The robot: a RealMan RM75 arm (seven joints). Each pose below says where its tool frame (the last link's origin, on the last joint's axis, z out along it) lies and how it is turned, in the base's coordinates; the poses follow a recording.
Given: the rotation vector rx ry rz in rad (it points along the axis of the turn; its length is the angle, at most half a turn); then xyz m.
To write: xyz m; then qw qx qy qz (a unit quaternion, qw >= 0). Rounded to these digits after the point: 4 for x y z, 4 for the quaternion.
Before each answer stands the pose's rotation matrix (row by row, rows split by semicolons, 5 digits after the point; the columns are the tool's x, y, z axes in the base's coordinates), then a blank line. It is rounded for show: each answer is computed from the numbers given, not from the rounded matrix.
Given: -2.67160 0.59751 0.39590 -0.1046 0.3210 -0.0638
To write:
0.87038 -0.45522 -0.18762; -0.35024 -0.84025 0.41390; -0.34607 -0.29454 -0.89078

-0.1046 0.3210 -0.0638 0.1867 -0.9489 0.2122 0.1406
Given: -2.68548 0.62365 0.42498 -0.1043 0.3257 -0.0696
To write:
0.85810 -0.46980 -0.20724; -0.36472 -0.84175 0.39803; -0.36144 -0.26596 -0.89366

-0.1043 0.3257 -0.0696 0.1751 -0.9478 0.2201 0.1500
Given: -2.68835 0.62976 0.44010 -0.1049 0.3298 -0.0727
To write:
0.85345 -0.47365 -0.21744; -0.36700 -0.84240 0.39454; -0.37005 -0.25692 -0.89278

-0.1049 0.3298 -0.0727 0.1719 -0.9472 0.2219 0.1551
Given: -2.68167 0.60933 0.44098 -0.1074 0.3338 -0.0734
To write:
0.85872 -0.46330 -0.21898; -0.35281 -0.84443 0.40307; -0.37166 -0.26887 -0.88858

-0.1074 0.3338 -0.0734 0.1773 -0.9476 0.2153 0.1558
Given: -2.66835 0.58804 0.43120 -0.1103 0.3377 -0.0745
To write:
0.86586 -0.45300 -0.21232; -0.33869 -0.84313 0.41764; -0.36821 -0.28971 -0.88345

-0.1103 0.3377 -0.0745 0.1866 -0.9477 0.2088 0.1531
